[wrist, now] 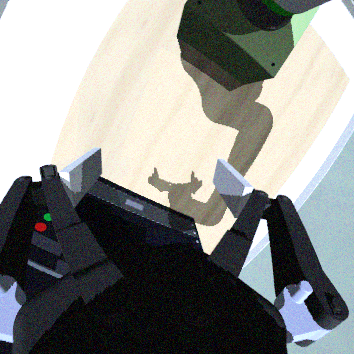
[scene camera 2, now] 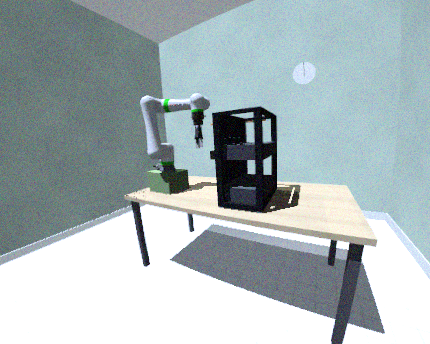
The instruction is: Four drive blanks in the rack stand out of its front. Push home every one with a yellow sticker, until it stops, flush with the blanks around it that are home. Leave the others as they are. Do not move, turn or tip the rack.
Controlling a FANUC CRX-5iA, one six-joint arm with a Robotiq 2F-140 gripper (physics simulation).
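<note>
The black rack (scene camera 2: 258, 172) (wrist: 165, 218) stands upright on the table. In the scene view a small dark block (scene camera 2: 213, 155) stands out of its robot-facing side at mid height; no sticker can be made out on it. In the wrist view a green sticker (wrist: 48, 217) and a red sticker (wrist: 40, 227) show between the left finger's links; how far their blanks stand out is unclear. No yellow sticker shows. My gripper (scene camera 2: 199, 145) (wrist: 158, 165) is open and empty, pointing down, beside the rack's upper front and apart from it. The gripper hides much of the rack in the wrist view.
The green base block (scene camera 2: 167, 181) (wrist: 250, 60) carries the arm at the table's far left end. The wooden table (scene camera 2: 320, 205) (wrist: 110, 100) runs under both. The arm's shadow falls on the table between base and rack. A round clock (scene camera 2: 304, 73) hangs on the wall.
</note>
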